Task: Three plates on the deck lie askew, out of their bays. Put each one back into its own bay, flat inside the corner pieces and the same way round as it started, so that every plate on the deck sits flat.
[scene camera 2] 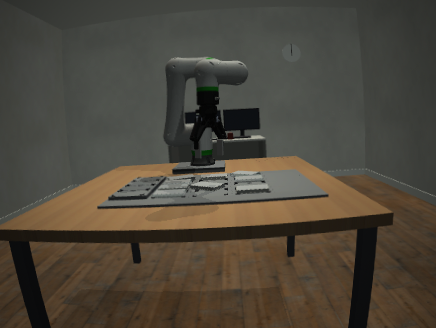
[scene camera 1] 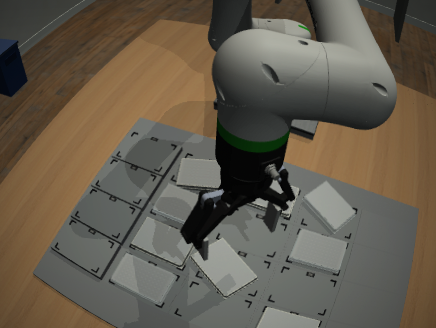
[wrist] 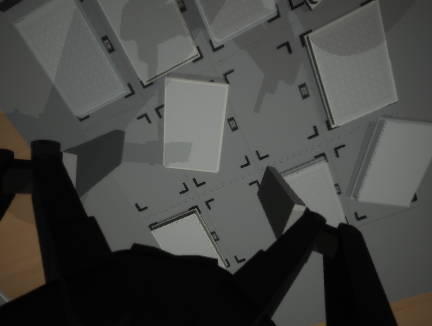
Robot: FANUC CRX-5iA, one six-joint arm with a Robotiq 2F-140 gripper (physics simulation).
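Where they show: gripper, fingertip midpoint: [scene camera 2: 209,156] [scene camera 1: 236,240] [wrist: 194,164]; arm's base, link origin: [scene camera 2: 202,164].
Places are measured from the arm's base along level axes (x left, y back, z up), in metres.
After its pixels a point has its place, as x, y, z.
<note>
An askew pale plate [scene camera 1: 224,267] {0.163, -0.592, -0.002} [scene camera 2: 208,185] {0.173, -0.615, -0.002} [wrist: 195,125] {0.157, -0.587, -0.001} lies turned across its corner pieces in the middle of the deck [scene camera 1: 385,260] {0.500, -0.390, -0.017} [scene camera 2: 300,187] {0.550, -0.629, -0.017}. A second askew plate [scene camera 1: 330,206] {0.294, -0.329, -0.002} [wrist: 395,162] {0.286, -0.327, -0.002} lies turned at the deck's back right, one side raised. A third plate [scene camera 1: 200,172] {-0.022, -0.406, -0.002} sits slightly askew at the back left, partly hidden by the gripper; a corner of it shows at the wrist view's top edge. My gripper [scene camera 1: 238,234] {0.178, -0.581, 0.114} [scene camera 2: 209,148] {0.178, -0.581, 0.114} [wrist: 194,164] {0.178, -0.581, 0.114} is open and empty, above the deck, its fingers to either side of the middle plate in the wrist view.
Other plates [scene camera 1: 318,250] [wrist: 72,57] sit in bays around the middle plate, including one [scene camera 1: 162,241] {0.018, -0.611, -0.003} [wrist: 150,35] {0.037, -0.608, -0.003} close beside it. A raised dark tray [scene camera 1: 107,205] {-0.150, -0.614, -0.003} with four bays is at the deck's left. The robot's base block [scene camera 2: 199,167] {0.007, -0.109, -0.002} stands behind the deck.
</note>
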